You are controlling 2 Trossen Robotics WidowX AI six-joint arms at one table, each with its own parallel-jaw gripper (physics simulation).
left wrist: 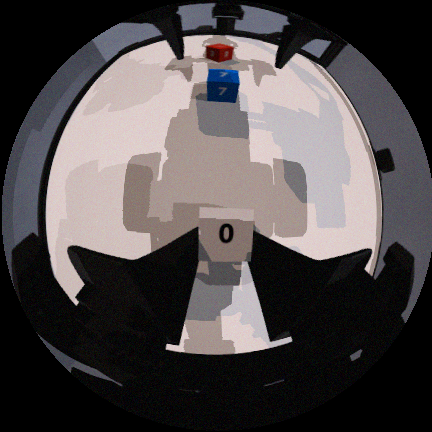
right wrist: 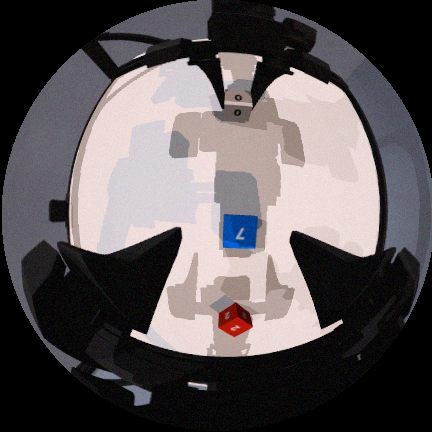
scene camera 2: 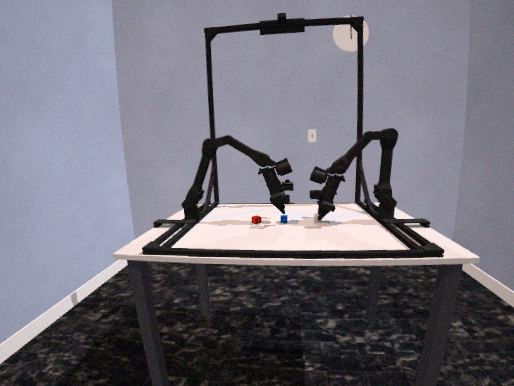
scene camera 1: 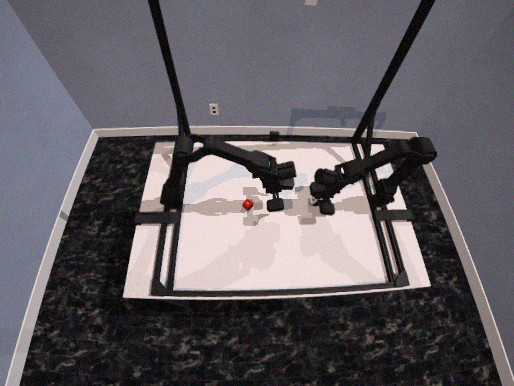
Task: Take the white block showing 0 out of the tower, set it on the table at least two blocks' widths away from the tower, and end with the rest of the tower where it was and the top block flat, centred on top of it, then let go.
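Frame: origin at the left arm's base, x right, y down, z ahead, level; metres.
Seen in the pictures: left gripper, fingertip midpoint: (left wrist: 222, 232) (right wrist: 236, 108) (scene camera 2: 318, 219) (scene camera 1: 313, 202); right gripper, fingertip midpoint: (left wrist: 230, 58) (right wrist: 237, 234) (scene camera 2: 284, 211) (scene camera 1: 278, 198); left arm's base, origin of the base link: (scene camera 2: 385, 217) (scene camera 1: 377, 201); right arm's base, origin of the base link: (right wrist: 217, 382) (scene camera 2: 191, 217) (scene camera 1: 173, 202).
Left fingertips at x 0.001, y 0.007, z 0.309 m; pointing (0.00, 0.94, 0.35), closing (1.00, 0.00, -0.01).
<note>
Offsets run from my left fingertips to a thing's top centre. Level surfaces: height alone.
The white block showing 0 {dz +0.002, dx +0.000, dy -0.023 m} (scene camera 1: 313, 200) (scene camera 2: 317, 218) (left wrist: 226, 242) (right wrist: 238, 97) is between the fingers of my left gripper (scene camera 1: 320, 200) (scene camera 2: 320, 217) (left wrist: 222, 232) (right wrist: 236, 108), which is shut on it. The block is upright, at or just above the table; the exact gap cannot be told. The blue block showing 7 {dz +0.158, dx -0.004, dy -0.016 m} (scene camera 2: 284, 219) (left wrist: 223, 86) (right wrist: 240, 231) stands on the table, well apart from it, with a bare top. My right gripper (scene camera 1: 275, 204) (scene camera 2: 283, 212) (left wrist: 230, 58) (right wrist: 237, 234) is open and empty above the blue block, hiding it in scene camera 1.
The red block showing 2 {dz +0.286, dx -0.011, dy -0.016 m} (scene camera 1: 247, 204) (scene camera 2: 256, 219) (left wrist: 219, 53) (right wrist: 235, 320) lies flat on the table {dy +0.012 m} (scene camera 1: 215, 265) (scene camera 2: 295, 245), turned corner-on, apart from the blue block on the side away from the white one. A black frame (scene camera 2: 295, 252) borders the work area.
</note>
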